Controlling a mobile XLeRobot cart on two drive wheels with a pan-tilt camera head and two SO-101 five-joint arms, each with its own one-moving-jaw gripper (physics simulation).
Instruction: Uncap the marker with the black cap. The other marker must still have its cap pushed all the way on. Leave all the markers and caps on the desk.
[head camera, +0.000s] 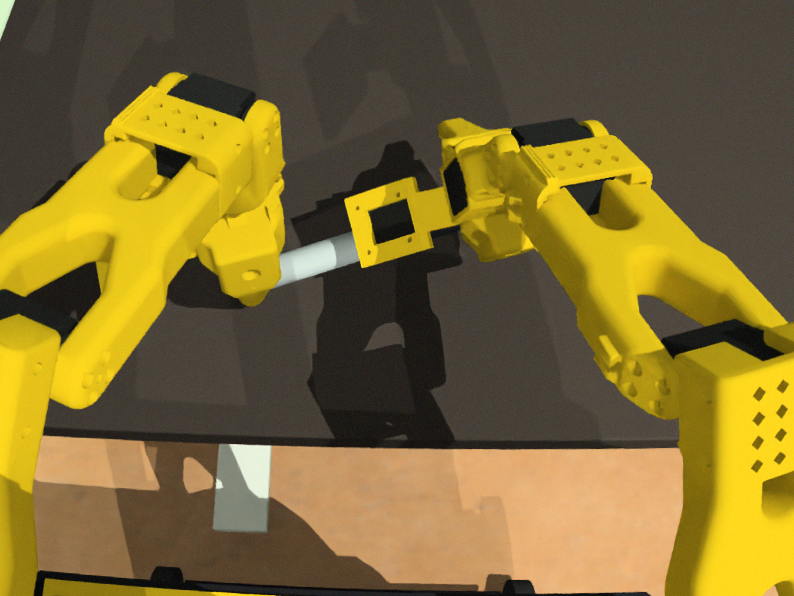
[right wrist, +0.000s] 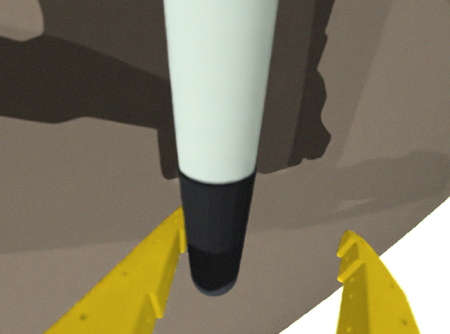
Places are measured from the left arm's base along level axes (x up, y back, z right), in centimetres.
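Pixels of known places: left hand, tool point: (head camera: 251, 295); right hand, tool point: (head camera: 467, 229) (right wrist: 197, 211).
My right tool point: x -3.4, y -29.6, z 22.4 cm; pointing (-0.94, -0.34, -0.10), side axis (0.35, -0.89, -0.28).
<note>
For each thing: its top centre in the pictures, then the offset to it from my right tool point. "*": a spot on its surface instead. Level surfaces: height alone.
- white marker, top centre: (head camera: 368, 232) dx +2.5, dy +2.1, dz -6.4 cm
- dark desk, surface height: dx -2.1 cm
- tan floor, surface height: dx -74.1 cm
- right gripper's square camera mount, surface spot: (head camera: 361, 232) * dx +5.1, dy +3.6, dz -6.9 cm
The white marker (head camera: 314, 259) (right wrist: 220, 90) is held above the desk, slanting up to the right in the head view. Its black cap (right wrist: 215, 225) is on its end in the right wrist view, with no gap at the seam. My left gripper (head camera: 261, 280) is shut on the marker's other end; its fingertips are mostly hidden. My right gripper (head camera: 463, 236) (right wrist: 265, 221) is open in a V around the cap. The cap lies against or just over the left-hand jaw's tip in the wrist view, well apart from the other jaw. The other marker does not show in either view.
The dark desk (head camera: 641, 70) (right wrist: 75, 200) lies under both arms and carries their shadows. Its front edge (head camera: 513, 443) runs across the lower head view. Below it are the tan floor (head camera: 577, 513) and a pale rectangle (head camera: 242, 506). The right gripper's square camera mount (head camera: 361, 232) hides part of the marker.
</note>
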